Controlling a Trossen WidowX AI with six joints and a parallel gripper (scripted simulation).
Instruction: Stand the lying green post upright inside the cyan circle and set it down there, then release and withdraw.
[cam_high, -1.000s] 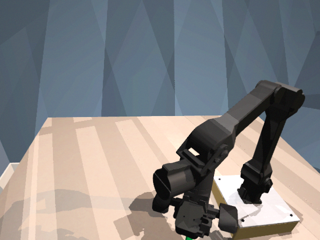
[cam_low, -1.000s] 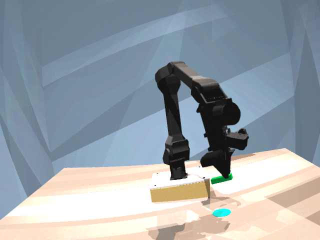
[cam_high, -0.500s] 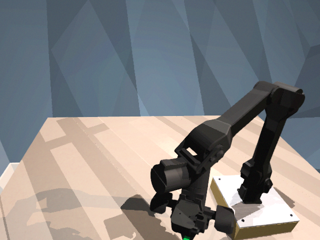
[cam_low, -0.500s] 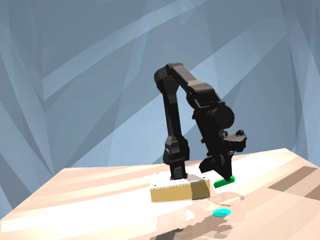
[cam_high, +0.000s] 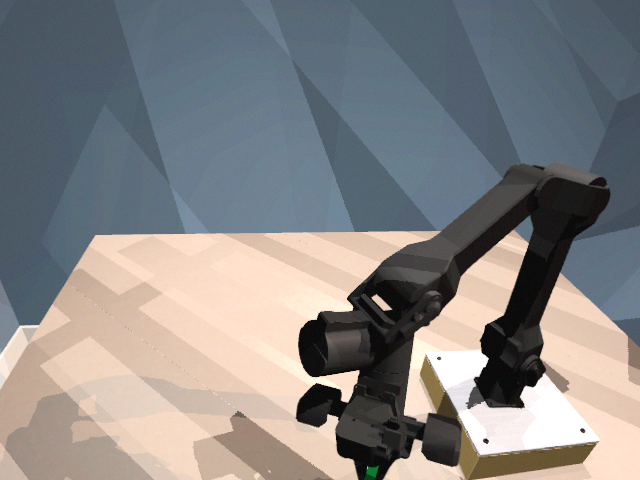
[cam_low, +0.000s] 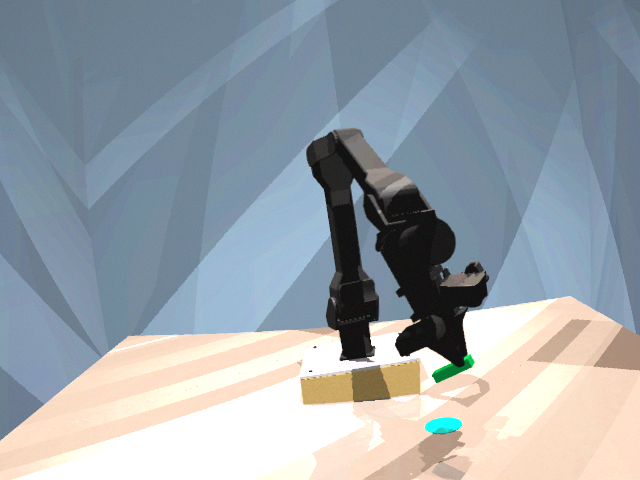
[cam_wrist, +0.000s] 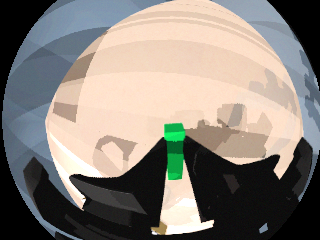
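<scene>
My gripper tip is now 110 mm above the cyan circle, 30 mm to the left of it and 30 mm past it. The rest, counted from my gripper tip: green post 20 mm to the right, 10 mm below, 10 mm behind.
</scene>
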